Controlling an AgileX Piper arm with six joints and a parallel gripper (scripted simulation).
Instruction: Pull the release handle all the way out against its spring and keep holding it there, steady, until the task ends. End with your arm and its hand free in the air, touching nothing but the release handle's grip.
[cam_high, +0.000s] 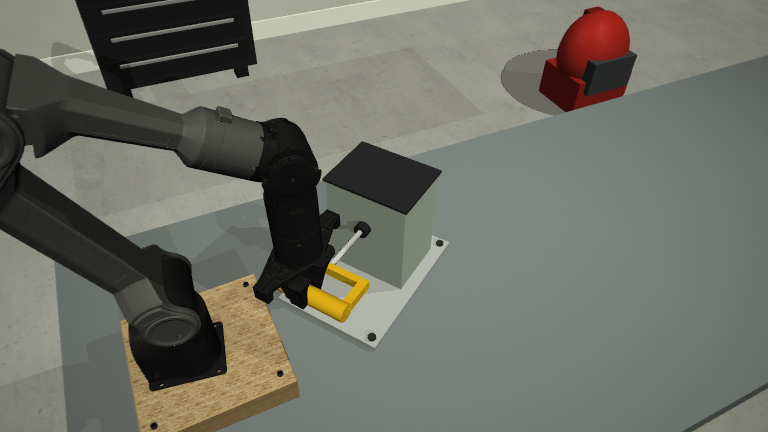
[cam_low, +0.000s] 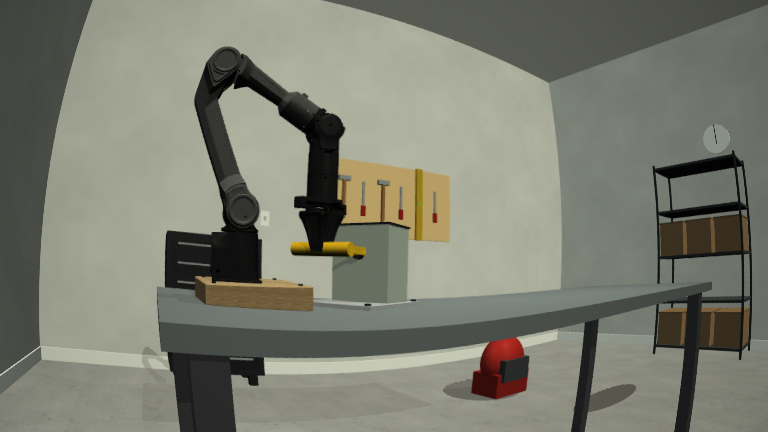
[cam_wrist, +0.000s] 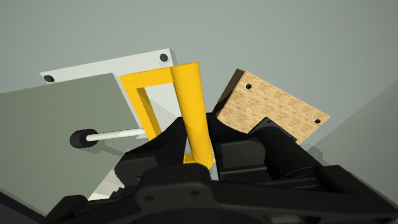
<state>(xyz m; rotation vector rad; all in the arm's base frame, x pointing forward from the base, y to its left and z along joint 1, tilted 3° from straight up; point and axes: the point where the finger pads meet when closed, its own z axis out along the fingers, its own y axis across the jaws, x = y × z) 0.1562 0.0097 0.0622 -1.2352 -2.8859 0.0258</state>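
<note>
Right now my hand is 40 mm short of the yellow release handle and 40 mm to the right of it.
</note>
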